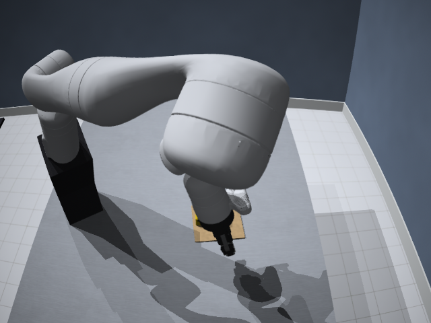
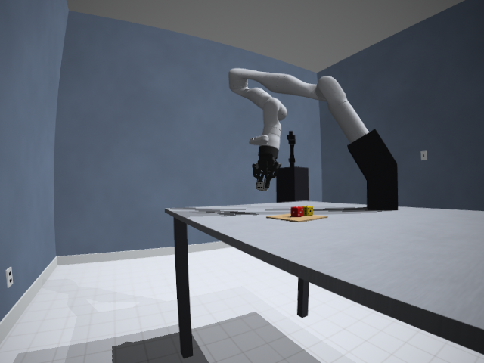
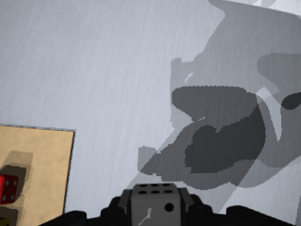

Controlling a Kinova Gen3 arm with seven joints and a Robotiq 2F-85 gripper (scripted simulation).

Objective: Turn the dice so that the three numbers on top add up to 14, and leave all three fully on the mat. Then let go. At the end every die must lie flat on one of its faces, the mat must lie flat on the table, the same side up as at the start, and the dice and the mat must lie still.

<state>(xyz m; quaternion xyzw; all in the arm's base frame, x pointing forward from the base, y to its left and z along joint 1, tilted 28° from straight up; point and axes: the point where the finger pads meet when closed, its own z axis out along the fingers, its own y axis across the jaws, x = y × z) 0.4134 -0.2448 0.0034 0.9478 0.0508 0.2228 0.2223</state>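
The white die lies 10 mm below my hand. Round my hand: tan mat (10 mm ahead, 170 mm to the left, 110 mm below); red die (10 mm ahead, 170 mm to the left, 90 mm below); yellow die (30 mm behind, 170 mm to the left, 90 mm below).
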